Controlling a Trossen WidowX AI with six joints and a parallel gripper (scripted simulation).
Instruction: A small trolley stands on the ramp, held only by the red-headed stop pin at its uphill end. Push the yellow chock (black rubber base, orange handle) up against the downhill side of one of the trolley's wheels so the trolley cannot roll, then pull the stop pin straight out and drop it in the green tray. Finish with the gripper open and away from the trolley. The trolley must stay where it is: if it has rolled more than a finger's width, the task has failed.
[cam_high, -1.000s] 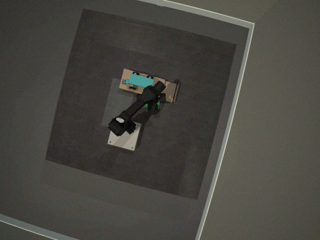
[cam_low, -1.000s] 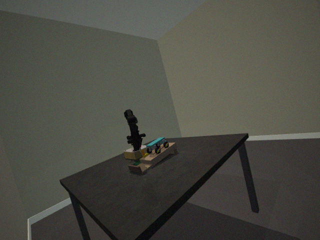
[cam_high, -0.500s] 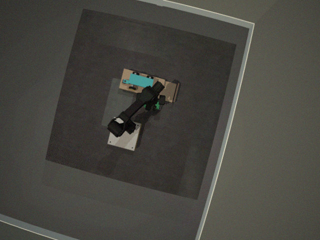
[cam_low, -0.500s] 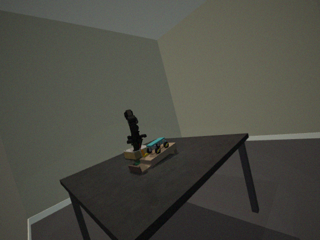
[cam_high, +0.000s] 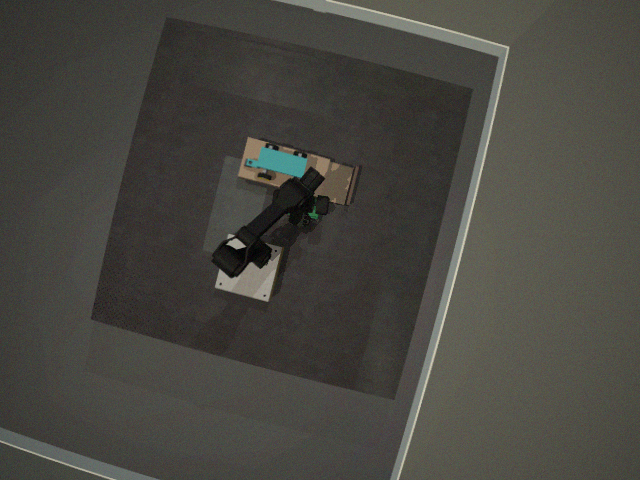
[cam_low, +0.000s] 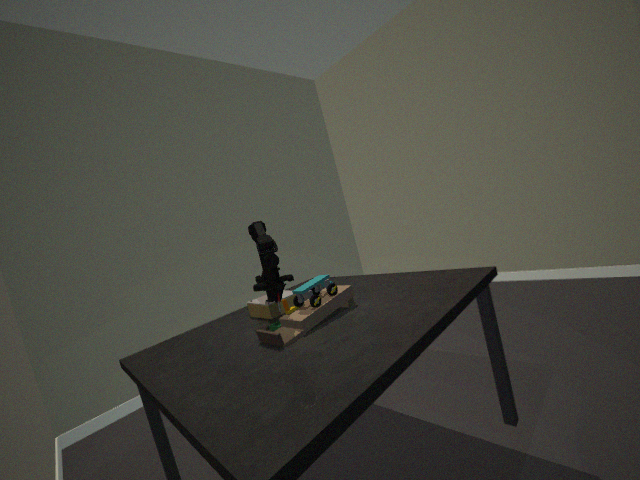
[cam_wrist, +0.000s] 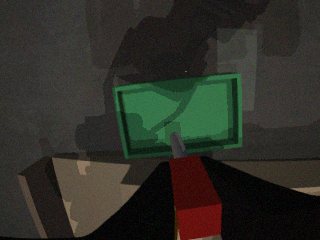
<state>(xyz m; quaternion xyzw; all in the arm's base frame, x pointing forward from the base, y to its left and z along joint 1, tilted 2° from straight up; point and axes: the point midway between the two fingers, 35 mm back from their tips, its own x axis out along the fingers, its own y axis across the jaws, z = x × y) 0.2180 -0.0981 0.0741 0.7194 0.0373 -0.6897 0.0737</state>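
Right now the yellow chock is 6 cm ahead of my gripper tip, 2 cm to the left of it and 3 cm below it. The rest, counted from my gripper tip: red-headed stop pin: right at my gripper tip; teal trolley: 11 cm ahead, 12 cm to the left; raised end wall: 13 cm ahead, 15 cm to the right, 8 cm below.
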